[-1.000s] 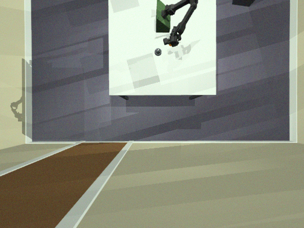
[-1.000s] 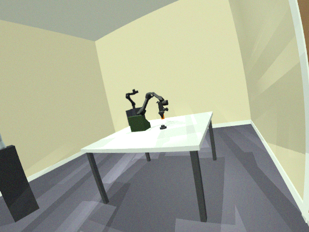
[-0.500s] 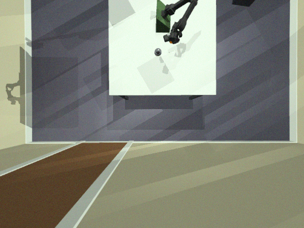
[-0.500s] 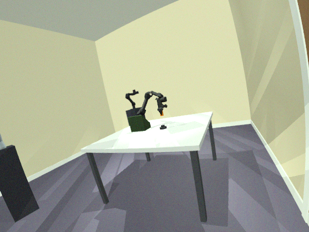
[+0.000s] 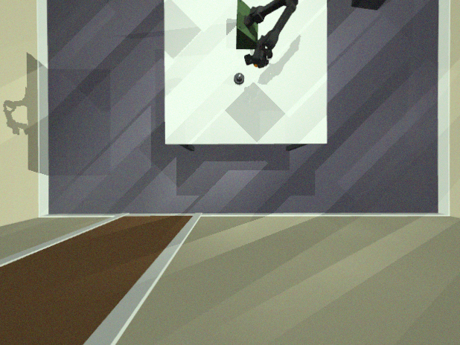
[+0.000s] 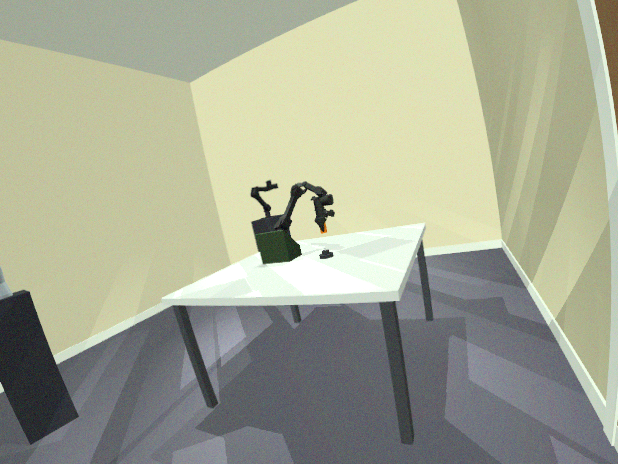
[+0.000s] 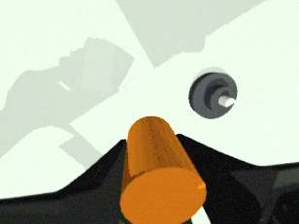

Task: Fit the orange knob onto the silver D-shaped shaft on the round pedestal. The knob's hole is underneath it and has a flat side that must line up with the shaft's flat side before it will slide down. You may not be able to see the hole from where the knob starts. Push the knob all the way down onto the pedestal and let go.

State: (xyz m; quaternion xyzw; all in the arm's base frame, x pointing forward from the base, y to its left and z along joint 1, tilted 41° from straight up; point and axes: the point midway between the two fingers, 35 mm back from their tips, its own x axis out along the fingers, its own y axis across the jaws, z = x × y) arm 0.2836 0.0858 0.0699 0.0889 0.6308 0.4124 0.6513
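My gripper tip is 110 mm to the left of the pedestal, 110 mm above it and 60 mm short of it. From my gripper tip the other things lie so: orange knob: 30 mm above.
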